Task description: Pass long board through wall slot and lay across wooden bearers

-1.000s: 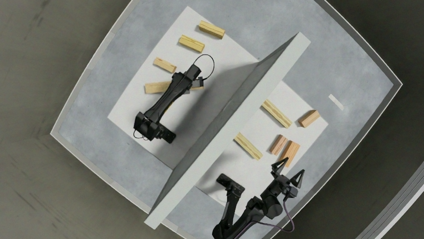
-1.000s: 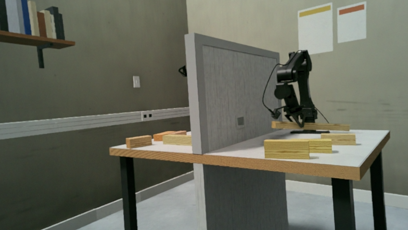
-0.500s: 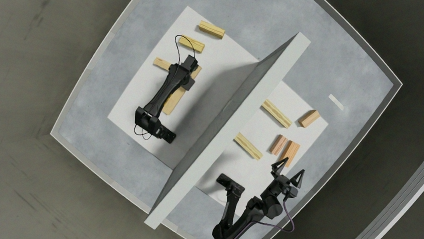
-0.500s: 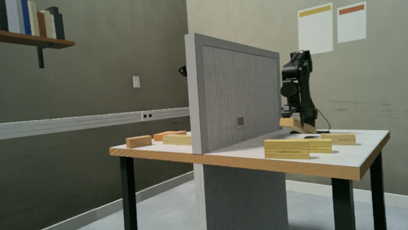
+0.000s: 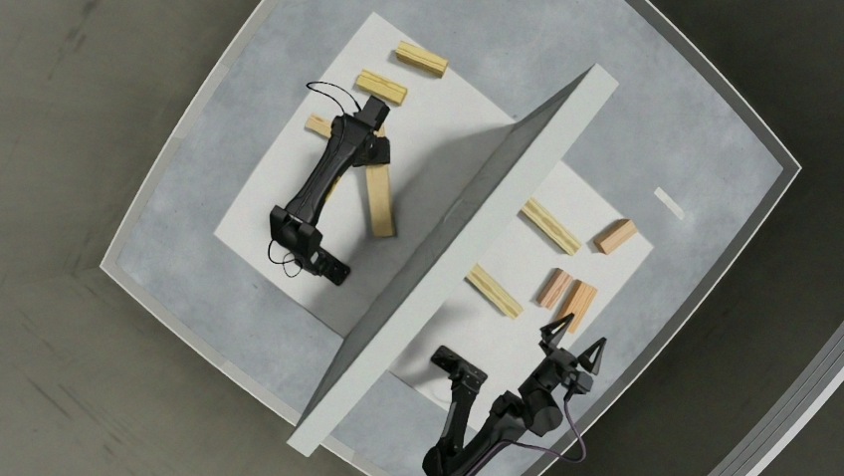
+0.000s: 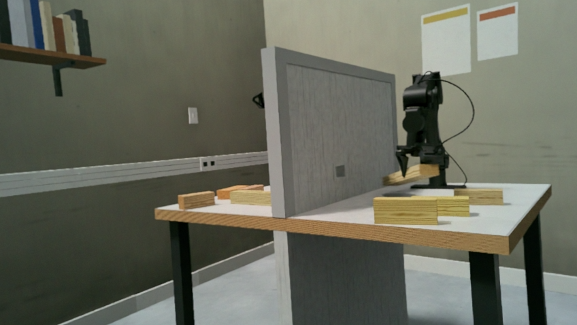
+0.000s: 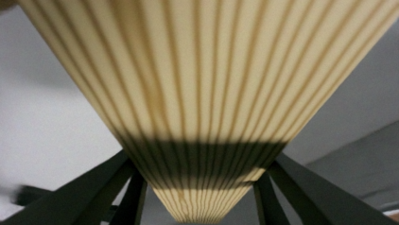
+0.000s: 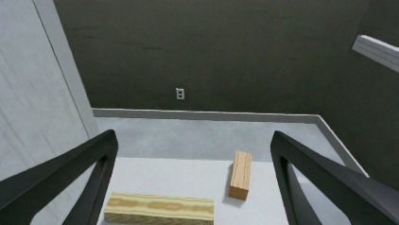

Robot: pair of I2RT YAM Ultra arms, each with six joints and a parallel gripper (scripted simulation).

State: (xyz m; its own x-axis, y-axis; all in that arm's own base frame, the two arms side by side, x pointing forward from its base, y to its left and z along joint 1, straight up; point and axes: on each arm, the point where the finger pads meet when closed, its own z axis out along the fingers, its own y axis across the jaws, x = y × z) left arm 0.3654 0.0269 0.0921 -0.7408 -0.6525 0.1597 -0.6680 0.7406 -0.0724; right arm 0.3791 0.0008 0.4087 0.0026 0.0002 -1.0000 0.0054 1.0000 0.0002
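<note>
Now: the long board 4 cm behind my left hand, 4 cm to the right of it and 1 cm below it. The rest, counted from my left hand: offcut: 30 cm ahead, 72 cm to the right, 7 cm below; wooden bearer: 18 cm ahead, 52 cm to the right, 7 cm below.
</note>
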